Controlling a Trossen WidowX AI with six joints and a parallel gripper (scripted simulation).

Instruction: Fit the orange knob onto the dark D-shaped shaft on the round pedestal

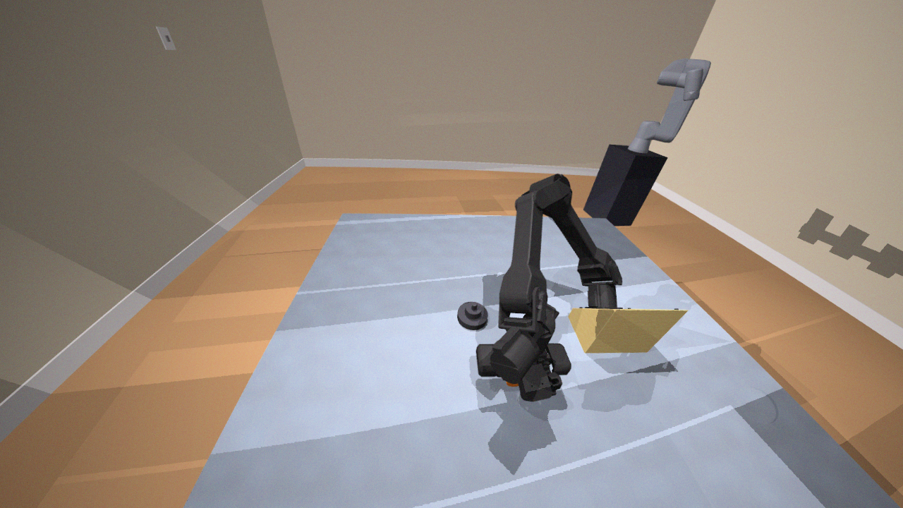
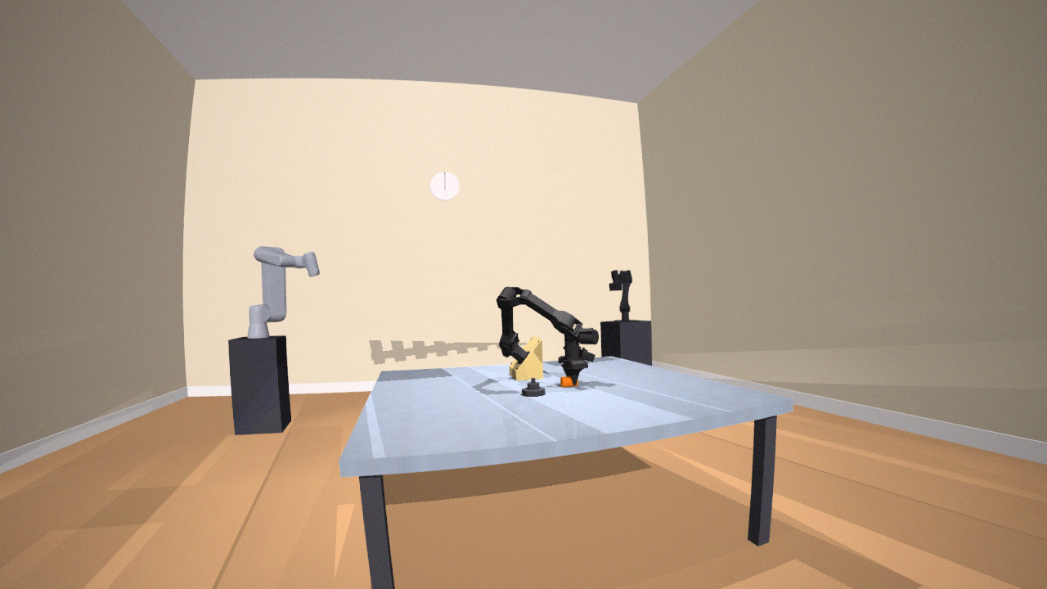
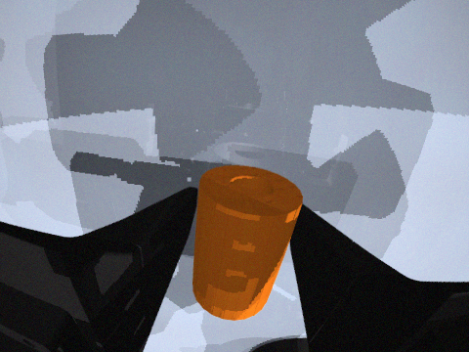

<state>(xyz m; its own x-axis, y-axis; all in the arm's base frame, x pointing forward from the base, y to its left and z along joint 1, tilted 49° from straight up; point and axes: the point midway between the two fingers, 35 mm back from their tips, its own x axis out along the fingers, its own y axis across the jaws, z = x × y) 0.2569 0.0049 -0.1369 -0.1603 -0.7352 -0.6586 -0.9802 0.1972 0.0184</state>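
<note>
The dark round pedestal is 19 cm to the right of my gripper tip, 6 cm ahead of it and 2 cm above it. The rest, counted from my gripper tip: orange knob (2 cm to the right, 1 cm above).
</note>
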